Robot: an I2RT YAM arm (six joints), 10 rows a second.
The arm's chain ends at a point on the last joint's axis. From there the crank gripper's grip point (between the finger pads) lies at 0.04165 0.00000 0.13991 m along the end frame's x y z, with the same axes.
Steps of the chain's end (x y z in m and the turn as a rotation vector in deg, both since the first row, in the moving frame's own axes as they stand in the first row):
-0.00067, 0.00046, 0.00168, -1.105, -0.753, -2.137
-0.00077, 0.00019, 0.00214, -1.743, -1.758, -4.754
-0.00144, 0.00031, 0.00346, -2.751, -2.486, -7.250
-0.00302, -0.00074, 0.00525, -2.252, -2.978, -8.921
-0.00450, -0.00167, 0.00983, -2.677, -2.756, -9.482
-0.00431, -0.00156, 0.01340, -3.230, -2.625, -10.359
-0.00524, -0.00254, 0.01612, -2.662, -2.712, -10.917
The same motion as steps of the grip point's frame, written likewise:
-0.00249, 0.00164, 0.00220, -1.105, -0.753, -2.137
-0.00504, 0.00119, 0.00334, -1.743, -1.758, -4.754
-0.00744, 0.00218, 0.00509, -2.751, -2.486, -7.250
-0.01039, -0.00111, 0.00724, -2.252, -2.978, -8.921
-0.01127, -0.00142, 0.01167, -2.677, -2.756, -9.482
-0.01069, -0.00057, 0.01514, -3.230, -2.625, -10.359
-0.01200, -0.00329, 0.01796, -2.662, -2.712, -10.917

